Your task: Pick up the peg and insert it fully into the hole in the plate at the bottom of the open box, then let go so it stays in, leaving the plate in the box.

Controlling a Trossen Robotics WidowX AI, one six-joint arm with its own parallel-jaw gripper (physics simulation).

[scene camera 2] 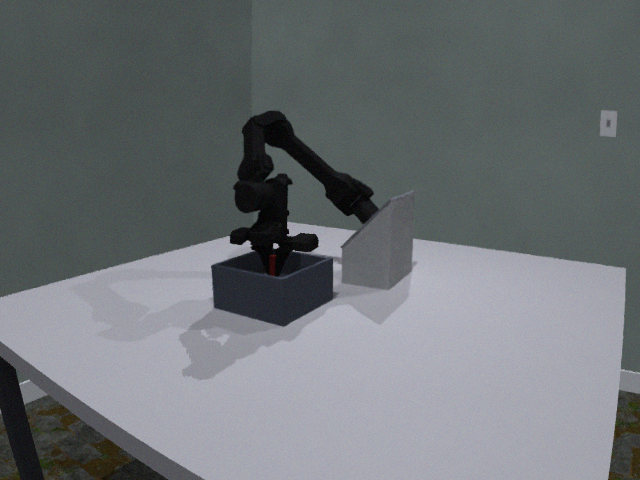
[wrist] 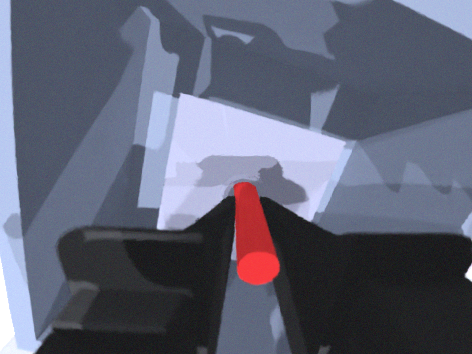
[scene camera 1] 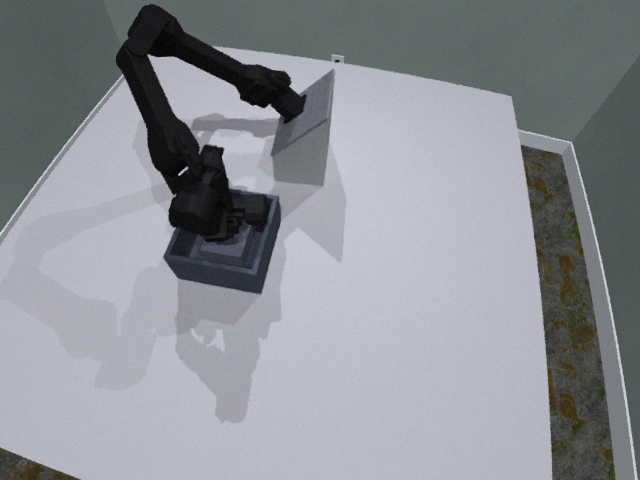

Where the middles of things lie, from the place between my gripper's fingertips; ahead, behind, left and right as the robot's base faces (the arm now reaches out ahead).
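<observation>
Dark blue-grey box [scene camera 2: 240, 286]: my gripper is 10 mm above it. Red peg [wrist: 257, 263]: 10 mm above my hand. Pale square plate [scene camera 1: 234, 251]: 30 mm below my hand.
</observation>
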